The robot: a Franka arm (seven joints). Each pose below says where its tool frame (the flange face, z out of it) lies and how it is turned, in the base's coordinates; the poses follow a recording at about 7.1 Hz.
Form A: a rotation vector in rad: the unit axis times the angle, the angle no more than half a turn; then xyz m.
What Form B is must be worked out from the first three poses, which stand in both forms.
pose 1, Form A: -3.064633 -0.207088 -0.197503 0.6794 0.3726 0.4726
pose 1, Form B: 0.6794 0.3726 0.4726; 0.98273 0.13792 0.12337; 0.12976 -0.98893 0.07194; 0.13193 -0.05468 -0.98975
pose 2, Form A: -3.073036 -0.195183 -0.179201 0.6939 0.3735 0.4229
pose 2, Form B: 0.6939 0.3735 0.4229; 0.98525 0.12931 0.11206; 0.12267 -0.99036 0.06426; 0.11929 -0.04957 -0.99162
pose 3, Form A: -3.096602 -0.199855 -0.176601 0.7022 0.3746 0.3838
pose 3, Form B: 0.7022 0.3746 0.3838; 0.98528 0.13000 0.11103; 0.12619 -0.99117 0.04070; 0.11534 -0.02609 -0.99298
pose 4, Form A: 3.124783 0.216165 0.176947 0.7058 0.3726 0.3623
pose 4, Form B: 0.7058 0.3726 0.3623; 0.98414 0.13701 0.11266; 0.13750 -0.99050 0.00344; 0.11206 0.01210 -0.99363
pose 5, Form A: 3.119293 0.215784 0.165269 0.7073 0.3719 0.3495
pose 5, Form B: 0.7073 0.3719 0.3495; 0.98493 0.13675 0.10589; 0.13786 -0.99045 -0.00317; 0.10444 0.01772 -0.99437
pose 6, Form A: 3.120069 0.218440 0.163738 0.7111 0.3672 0.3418
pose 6, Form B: 0.7111 0.3672 0.3418; 0.98481 0.13845 0.10483; 0.13946 -0.99023 -0.00227; 0.10349 0.01686 -0.99449
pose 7, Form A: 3.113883 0.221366 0.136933 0.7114 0.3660 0.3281
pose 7, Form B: 0.7114 0.3660 0.3281; 0.98612 0.14045 0.08853; 0.14192 -0.98982 -0.01058; 0.08614 0.02300 -0.99602
